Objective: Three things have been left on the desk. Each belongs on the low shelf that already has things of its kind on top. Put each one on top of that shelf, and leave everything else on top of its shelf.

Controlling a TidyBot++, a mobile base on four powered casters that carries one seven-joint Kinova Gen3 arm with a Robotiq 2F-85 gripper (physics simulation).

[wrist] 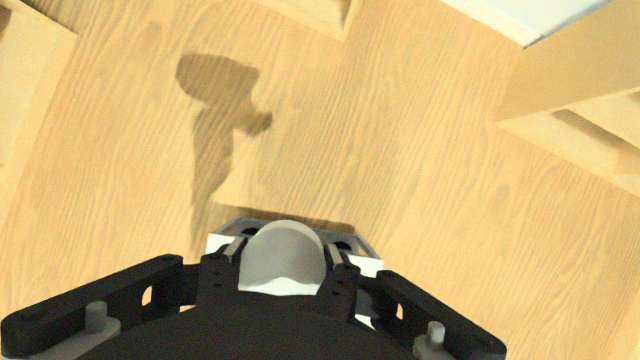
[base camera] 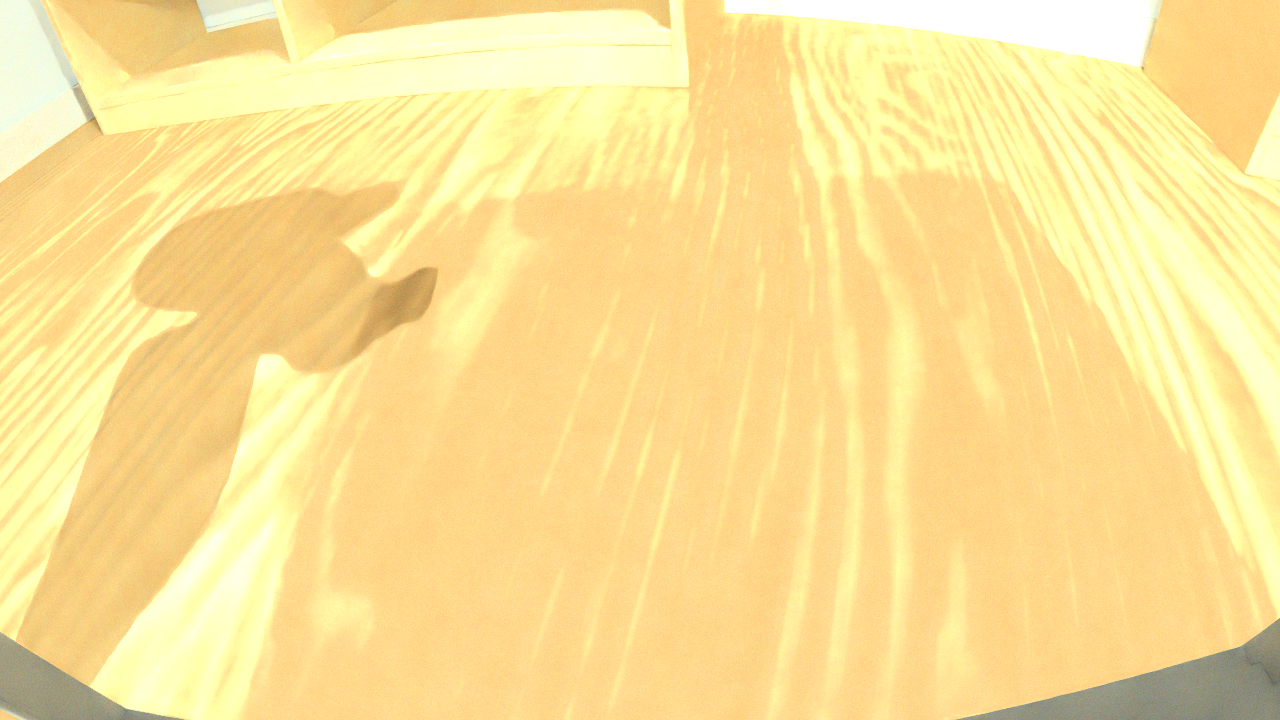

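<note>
My gripper [wrist: 285, 255] is shut on a pale grey-white round thing [wrist: 282, 265], seen at the bottom middle of the wrist view. One finger is on each side of it, and its lower part is hidden by the gripper body. I cannot tell what kind of thing it is. It is held up above the floor. A low wooden shelf [base camera: 492, 68] stands at the top left of the base camera view, with open compartments. In the wrist view a wooden shelf unit [wrist: 575, 75] stands at the right. The shelf tops with their things and the desk do not show clearly.
Another wooden unit [wrist: 40, 75] is at the left of the wrist view, and a wooden corner [wrist: 320, 17] shows at the top middle. A wooden panel [base camera: 1208, 71] stands at the right of the base camera view. The arm's shadow falls on the wooden floor [base camera: 671, 402] [wrist: 400, 175].
</note>
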